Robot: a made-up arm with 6 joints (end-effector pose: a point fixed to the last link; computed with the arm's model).
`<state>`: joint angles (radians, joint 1 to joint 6).
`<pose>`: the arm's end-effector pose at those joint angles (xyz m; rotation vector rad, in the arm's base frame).
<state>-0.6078 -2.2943 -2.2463 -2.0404 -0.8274 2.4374</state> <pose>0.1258 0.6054 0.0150 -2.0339 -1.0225 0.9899</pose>
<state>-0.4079 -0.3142 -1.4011 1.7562 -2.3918 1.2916</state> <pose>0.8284 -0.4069 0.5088 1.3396 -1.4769 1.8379</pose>
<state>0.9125 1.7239 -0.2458 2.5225 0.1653 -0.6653</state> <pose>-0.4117 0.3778 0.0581 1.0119 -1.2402 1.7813</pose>
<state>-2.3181 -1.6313 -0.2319 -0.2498 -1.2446 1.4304</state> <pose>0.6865 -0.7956 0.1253 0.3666 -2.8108 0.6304</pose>
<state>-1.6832 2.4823 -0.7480 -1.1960 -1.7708 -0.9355</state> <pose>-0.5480 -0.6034 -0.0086 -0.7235 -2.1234 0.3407</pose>
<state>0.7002 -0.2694 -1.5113 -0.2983 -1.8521 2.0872</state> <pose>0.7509 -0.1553 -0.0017 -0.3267 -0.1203 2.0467</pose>
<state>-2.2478 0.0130 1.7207 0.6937 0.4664 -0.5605</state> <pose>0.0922 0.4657 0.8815 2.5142 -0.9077 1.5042</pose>
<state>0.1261 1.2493 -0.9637 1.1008 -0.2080 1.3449</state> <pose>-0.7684 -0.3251 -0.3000 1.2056 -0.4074 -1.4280</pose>
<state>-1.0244 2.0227 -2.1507 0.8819 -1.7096 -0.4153</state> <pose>-0.6692 0.3353 0.3219 -0.8651 -1.9208 2.1048</pose>
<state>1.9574 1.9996 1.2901 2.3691 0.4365 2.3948</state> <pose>-0.5432 -0.1571 0.2929 0.9126 -0.1282 0.5373</pose>
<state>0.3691 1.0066 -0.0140 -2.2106 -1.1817 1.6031</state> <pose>-0.2869 -0.1115 -0.6062 0.0658 1.5837 2.1017</pose>
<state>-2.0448 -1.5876 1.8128 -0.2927 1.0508 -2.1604</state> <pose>0.7825 -0.5810 0.1000 -0.1329 1.9139 0.9662</pose>
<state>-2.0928 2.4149 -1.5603 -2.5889 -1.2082 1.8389</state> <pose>-0.7545 -0.1397 0.1433 0.1011 1.0158 -2.3951</pose>
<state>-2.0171 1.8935 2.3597 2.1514 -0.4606 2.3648</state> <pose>-0.6028 0.1158 -0.1578 -2.7900 0.5972 1.0362</pose>
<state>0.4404 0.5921 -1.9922 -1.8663 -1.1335 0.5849</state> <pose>0.1242 -0.6796 0.0012 -0.7378 0.2136 0.6488</pose>
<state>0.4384 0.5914 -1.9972 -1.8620 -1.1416 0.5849</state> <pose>0.1246 -0.6809 0.0023 -0.7345 0.2118 0.6489</pose>
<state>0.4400 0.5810 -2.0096 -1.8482 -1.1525 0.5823</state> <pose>0.1300 -0.6818 0.0043 -0.7277 0.1895 0.6531</pose>
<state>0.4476 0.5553 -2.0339 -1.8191 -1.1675 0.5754</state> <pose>0.1432 -0.6815 0.0076 -0.7146 0.1338 0.6638</pose>
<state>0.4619 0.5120 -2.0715 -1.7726 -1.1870 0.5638</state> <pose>0.1652 -0.6793 0.0124 -0.6936 0.0395 0.6826</pose>
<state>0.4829 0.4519 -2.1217 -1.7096 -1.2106 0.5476</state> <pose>0.1949 -0.6741 0.0187 -0.6629 -0.0927 0.7101</pose>
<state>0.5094 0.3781 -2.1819 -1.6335 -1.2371 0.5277</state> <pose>0.2295 -0.6653 0.0266 -0.6224 -0.2566 0.7448</pose>
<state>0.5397 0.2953 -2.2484 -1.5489 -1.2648 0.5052</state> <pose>0.2656 -0.6529 0.0359 -0.5730 -0.4431 0.7842</pose>
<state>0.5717 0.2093 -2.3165 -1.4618 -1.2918 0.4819</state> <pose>0.2996 -0.6379 0.0463 -0.5177 -0.6389 0.8245</pose>
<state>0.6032 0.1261 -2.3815 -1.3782 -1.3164 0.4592</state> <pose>0.3288 -0.6218 0.0570 -0.4607 -0.8305 0.8620</pose>
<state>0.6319 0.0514 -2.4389 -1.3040 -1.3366 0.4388</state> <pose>0.3515 -0.6068 0.0670 -0.4077 -1.0041 0.8932</pose>
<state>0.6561 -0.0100 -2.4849 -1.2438 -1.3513 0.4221</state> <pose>0.3677 -0.5945 0.0751 -0.3628 -1.1476 0.9161</pose>
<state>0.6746 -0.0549 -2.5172 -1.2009 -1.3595 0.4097</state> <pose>0.3780 -0.5857 0.0804 -0.3295 -1.2533 0.9297</pose>
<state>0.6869 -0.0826 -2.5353 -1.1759 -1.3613 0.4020</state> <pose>0.3838 -0.5808 0.0829 -0.3090 -1.3184 0.9348</pose>
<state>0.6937 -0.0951 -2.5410 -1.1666 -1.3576 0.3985</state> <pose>0.3862 -0.5792 0.0829 -0.3001 -1.3474 0.9332</pose>
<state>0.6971 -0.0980 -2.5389 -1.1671 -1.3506 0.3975</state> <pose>0.3866 -0.5795 0.0813 -0.2984 -1.3537 0.9276</pose>
